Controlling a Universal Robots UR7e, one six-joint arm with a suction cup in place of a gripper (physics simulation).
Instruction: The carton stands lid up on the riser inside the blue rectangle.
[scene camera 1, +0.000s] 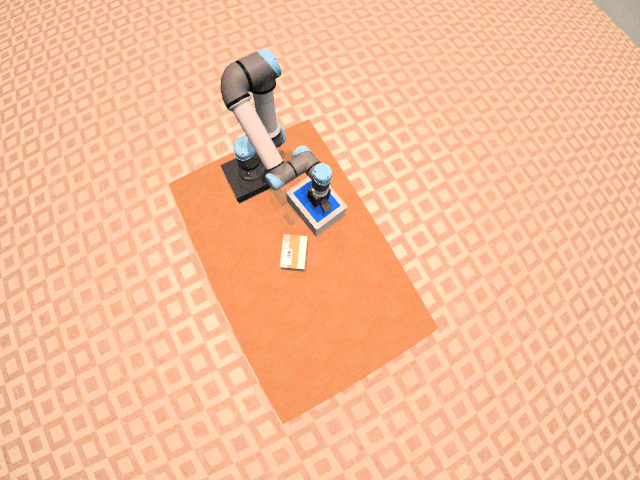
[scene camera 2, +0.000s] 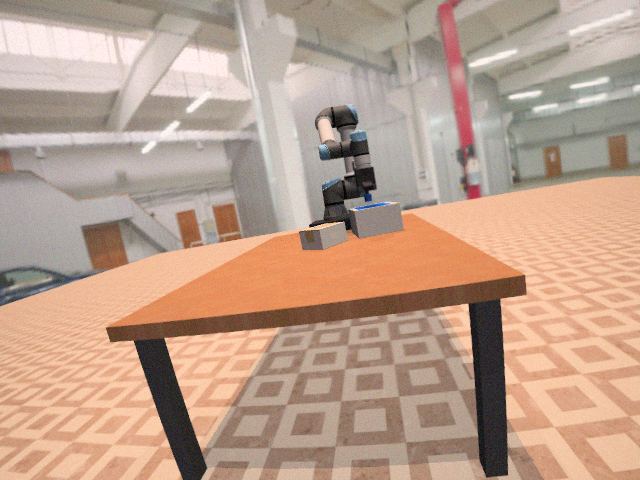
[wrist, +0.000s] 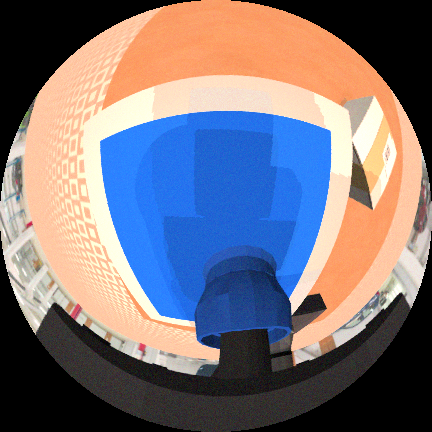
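Pixels of known places: hand at its tool point: (scene camera 2: 368, 201) (wrist: 239, 275); arm's base at its link origin: (scene camera 1: 251, 169) (scene camera 2: 336, 219).
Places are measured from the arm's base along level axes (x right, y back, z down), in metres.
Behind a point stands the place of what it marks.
Note:
The carton (scene camera 1: 293, 252) @(x 0.076, y -0.518, z -0.021 m) (scene camera 2: 331, 236) @(x 0.038, y -0.567, z 0.022 m) (wrist: 375, 145) @(x 0.043, y -0.506, z -0.021 m) lies on the table beside the riser, apart from it, with its white and orange face carrying a small label turned up. The light grey riser (scene camera 1: 330, 223) @(x -0.173, y -0.493, z 0.025 m) (scene camera 2: 377, 222) @(x -0.166, y -0.492, z 0.008 m) (wrist: 225, 95) @(x -0.165, y -0.477, z -0.059 m) has a blue rectangle (scene camera 1: 302, 196) @(x -0.120, y -0.315, z -0.059 m) (scene camera 2: 373, 205) @(x -0.179, y -0.360, z -0.060 m) (wrist: 125, 175) @(x -0.224, y -0.435, z -0.059 m) on top, with no carton on it. My gripper (scene camera 2: 368, 197) (wrist: 241, 275), a blue suction cup, points down over the blue rectangle, at or very near its surface; contact cannot be told. Suction is on and no carton hangs from the cup. In scene camera 1 the tool hides the cup.
The orange table (scene camera 1: 320, 335) @(x 0.200, y -0.922, z 0.062 m) (scene camera 2: 310, 281) @(x 0.103, y -1.052, z 0.061 m) (wrist: 225, 40) @(x -0.163, y -0.678, z 0.061 m) carries everything. The arm's dark base plate (scene camera 1: 240, 192) @(x 0.121, y -0.087, z -0.004 m) stands at the far end, beside the riser. The riser's raised sides stand taller than the carton.

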